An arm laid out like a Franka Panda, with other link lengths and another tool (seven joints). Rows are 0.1 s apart.
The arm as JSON. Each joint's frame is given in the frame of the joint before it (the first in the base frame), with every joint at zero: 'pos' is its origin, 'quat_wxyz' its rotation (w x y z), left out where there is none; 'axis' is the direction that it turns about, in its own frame. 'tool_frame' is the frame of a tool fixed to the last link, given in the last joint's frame.
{
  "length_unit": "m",
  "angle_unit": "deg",
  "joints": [
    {
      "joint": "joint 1",
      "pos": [
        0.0,
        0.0,
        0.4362
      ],
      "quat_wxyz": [
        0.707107,
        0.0,
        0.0,
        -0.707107
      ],
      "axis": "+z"
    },
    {
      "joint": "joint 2",
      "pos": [
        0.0,
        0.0,
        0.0
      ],
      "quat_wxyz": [
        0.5,
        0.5,
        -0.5,
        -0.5
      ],
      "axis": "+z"
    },
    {
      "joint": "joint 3",
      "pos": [
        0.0,
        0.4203,
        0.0
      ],
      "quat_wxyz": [
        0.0,
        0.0,
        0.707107,
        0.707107
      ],
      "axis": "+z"
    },
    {
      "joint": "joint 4",
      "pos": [
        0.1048,
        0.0,
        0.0
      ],
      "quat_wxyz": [
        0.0,
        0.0,
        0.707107,
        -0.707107
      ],
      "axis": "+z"
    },
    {
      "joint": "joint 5",
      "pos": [
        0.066,
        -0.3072,
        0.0
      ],
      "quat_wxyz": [
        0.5,
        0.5,
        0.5,
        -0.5
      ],
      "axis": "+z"
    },
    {
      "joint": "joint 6",
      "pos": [
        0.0,
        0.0,
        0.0
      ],
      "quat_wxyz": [
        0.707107,
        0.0,
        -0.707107,
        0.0
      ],
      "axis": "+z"
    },
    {
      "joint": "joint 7",
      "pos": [
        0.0,
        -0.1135,
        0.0
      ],
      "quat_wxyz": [
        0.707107,
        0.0,
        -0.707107,
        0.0
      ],
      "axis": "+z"
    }
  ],
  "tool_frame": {
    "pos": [
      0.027,
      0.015,
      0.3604
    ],
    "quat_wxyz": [
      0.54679,
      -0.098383,
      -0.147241,
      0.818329
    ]
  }
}
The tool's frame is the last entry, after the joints.
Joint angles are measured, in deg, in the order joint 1, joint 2, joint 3, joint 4, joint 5, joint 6, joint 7. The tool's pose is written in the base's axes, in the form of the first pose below.
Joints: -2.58 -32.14 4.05 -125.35 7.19 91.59 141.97
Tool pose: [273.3, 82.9, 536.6, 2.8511, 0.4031, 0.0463]
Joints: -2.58 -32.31 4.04 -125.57 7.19 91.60 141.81
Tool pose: [271.8, 82.8, 535.9, 2.8507, 0.4067, 0.0461]
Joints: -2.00 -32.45 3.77 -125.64 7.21 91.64 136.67
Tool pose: [268.2, 83.7, 536.4, 2.8335, 0.5410, 0.0795]
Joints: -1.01 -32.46 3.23 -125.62 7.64 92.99 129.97
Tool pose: [272.6, 87.1, 539.8, 2.8054, 0.7093, 0.1565]
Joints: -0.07 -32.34 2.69 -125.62 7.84 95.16 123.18
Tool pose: [282.3, 88.5, 543.7, 2.7563, 0.8705, 0.2485]
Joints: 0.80 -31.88 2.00 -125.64 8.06 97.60 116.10
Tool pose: [294.6, 88.4, 546.5, 2.6938, 1.0286, 0.3386]
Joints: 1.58 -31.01 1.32 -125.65 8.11 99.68 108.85
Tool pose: [305.7, 86.5, 546.2, 2.6188, 1.1875, 0.4082]
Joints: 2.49 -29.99 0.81 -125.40 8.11 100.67 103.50
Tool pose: [312.4, 86.6, 544.6, 2.5569, 1.3142, 0.4444]
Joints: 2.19 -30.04 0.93 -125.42 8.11 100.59 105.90
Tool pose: [312.9, 86.6, 544.7, 2.5862, 1.2569, 0.4298]
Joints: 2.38 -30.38 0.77 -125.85 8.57 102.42 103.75
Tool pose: [320.1, 88.2, 547.8, 2.5556, 1.2898, 0.4840]
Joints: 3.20 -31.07 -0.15 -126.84 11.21 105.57 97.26
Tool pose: [330.0, 98.5, 554.8, 2.4952, 1.3995, 0.6133]
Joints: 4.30 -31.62 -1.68 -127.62 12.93 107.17 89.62
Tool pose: [332.5, 100.7, 558.3, 2.4107, 1.5346, 0.7111]
